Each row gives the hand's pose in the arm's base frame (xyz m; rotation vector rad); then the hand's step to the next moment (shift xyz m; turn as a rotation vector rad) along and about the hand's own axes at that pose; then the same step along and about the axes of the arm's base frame.
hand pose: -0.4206 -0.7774 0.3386 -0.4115 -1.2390 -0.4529
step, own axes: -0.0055 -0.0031 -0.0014 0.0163 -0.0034 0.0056
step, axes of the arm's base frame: -0.0020 -0.0028 -0.0055 -0.0021 -0.0016 0.0174
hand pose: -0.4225 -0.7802 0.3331 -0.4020 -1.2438 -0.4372
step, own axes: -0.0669 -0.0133 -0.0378 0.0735 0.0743 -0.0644
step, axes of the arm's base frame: 0.0063 -0.0243 -0.0738 0.1103 0.0226 0.0490
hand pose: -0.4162 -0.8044 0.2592 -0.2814 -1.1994 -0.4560
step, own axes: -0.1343 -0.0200 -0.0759 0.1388 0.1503 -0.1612
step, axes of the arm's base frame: 0.0144 -0.0257 -0.1527 0.2458 0.0338 0.0792
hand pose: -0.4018 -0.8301 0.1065 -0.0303 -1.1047 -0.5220
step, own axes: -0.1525 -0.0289 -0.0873 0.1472 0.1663 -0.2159
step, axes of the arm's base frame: 0.0094 0.0093 -0.1776 0.3015 0.0294 0.0648
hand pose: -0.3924 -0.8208 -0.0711 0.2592 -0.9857 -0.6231
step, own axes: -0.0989 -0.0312 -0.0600 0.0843 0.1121 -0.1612
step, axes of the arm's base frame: -0.0005 0.0301 -0.1160 0.2104 0.0277 0.0248
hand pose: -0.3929 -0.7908 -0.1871 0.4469 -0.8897 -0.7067
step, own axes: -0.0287 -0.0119 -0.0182 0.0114 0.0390 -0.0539
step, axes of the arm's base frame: -0.0018 0.0136 -0.0333 0.0637 0.0224 0.0001
